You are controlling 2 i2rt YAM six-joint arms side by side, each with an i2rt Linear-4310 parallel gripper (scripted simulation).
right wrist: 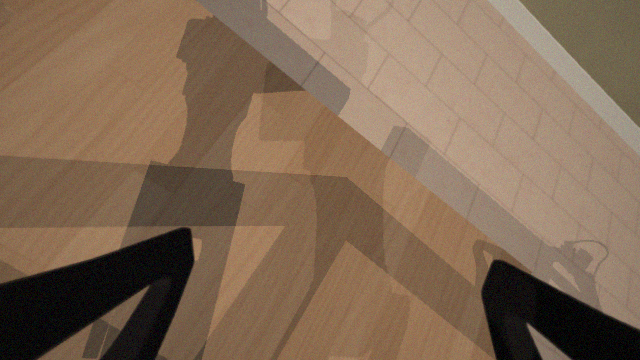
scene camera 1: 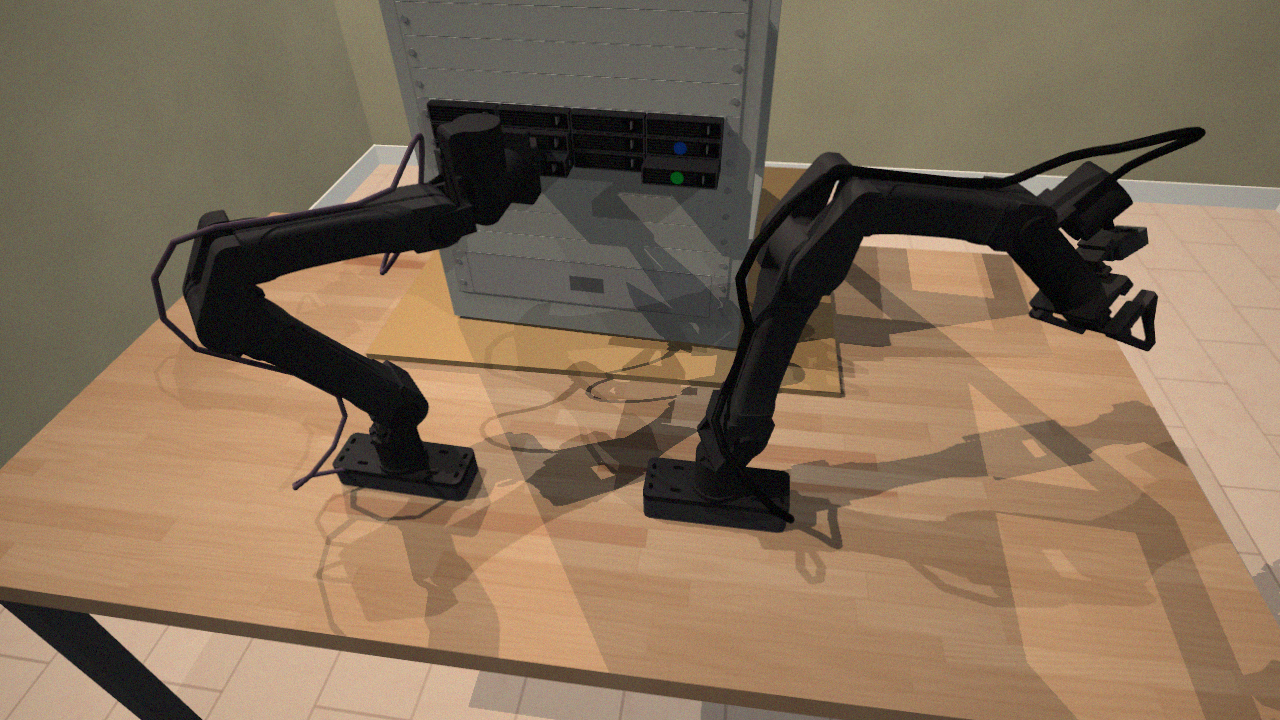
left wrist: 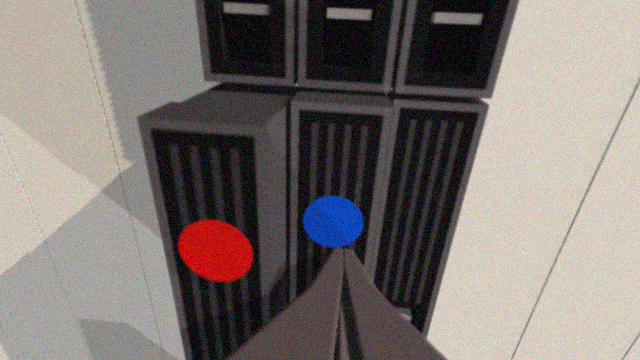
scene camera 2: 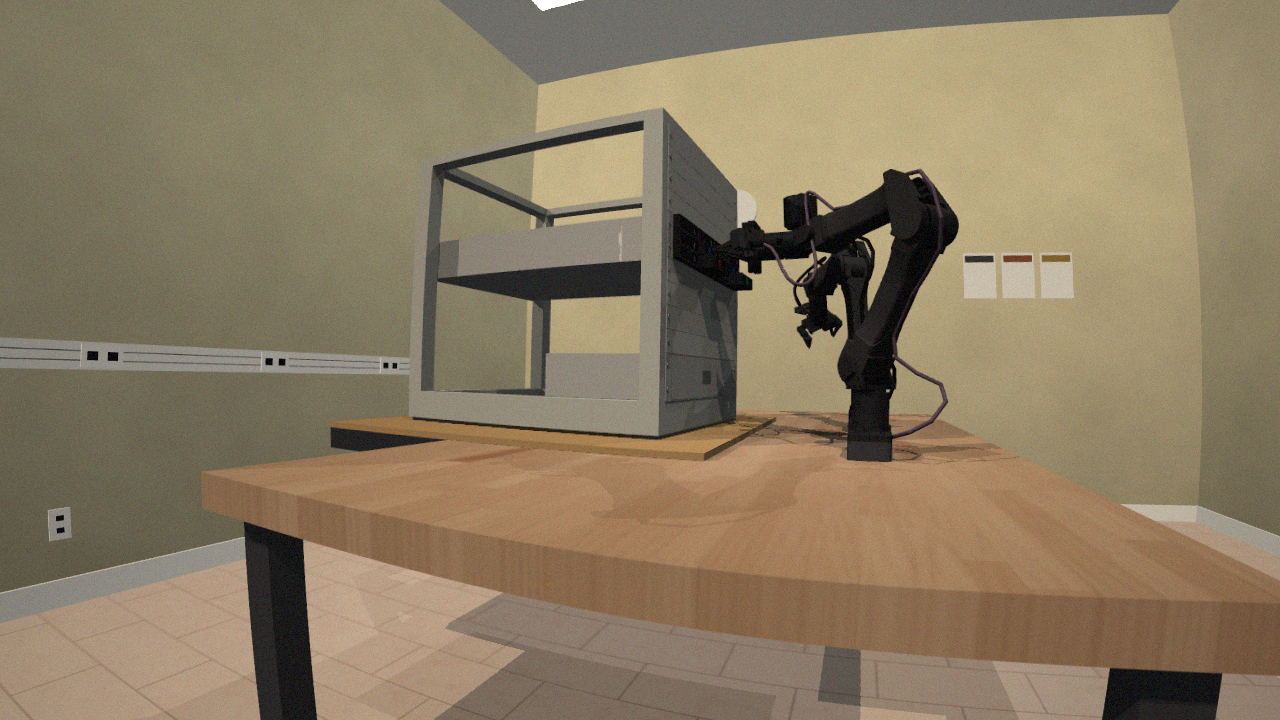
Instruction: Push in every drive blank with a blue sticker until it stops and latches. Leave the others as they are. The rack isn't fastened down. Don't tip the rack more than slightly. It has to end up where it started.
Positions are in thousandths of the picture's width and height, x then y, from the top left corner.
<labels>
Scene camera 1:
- my left gripper: 415, 194
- my right gripper: 872, 470
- grey rack: 468, 349
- red-stickered blank: 430, 226
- green-stickered blank: 513, 237
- blue-stickered blank: 515, 203
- thin wooden board: 331, 456
</labels>
